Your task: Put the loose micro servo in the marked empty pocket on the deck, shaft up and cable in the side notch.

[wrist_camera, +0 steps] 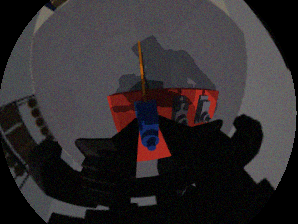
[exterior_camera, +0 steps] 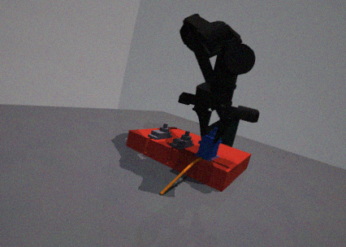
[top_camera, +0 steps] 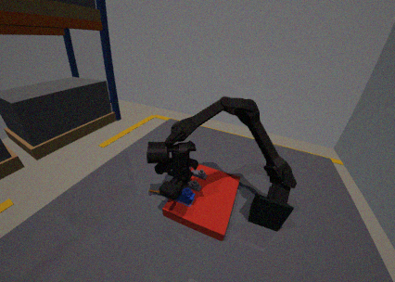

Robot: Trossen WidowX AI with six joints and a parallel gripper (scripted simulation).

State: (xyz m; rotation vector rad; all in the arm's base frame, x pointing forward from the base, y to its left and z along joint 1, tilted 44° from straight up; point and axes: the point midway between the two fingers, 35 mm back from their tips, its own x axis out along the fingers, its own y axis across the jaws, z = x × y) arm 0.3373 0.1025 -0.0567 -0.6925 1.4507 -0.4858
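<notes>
My gripper tip is 11 cm past the red deck, 9 cm to the left of it and 6 cm above it.
</notes>
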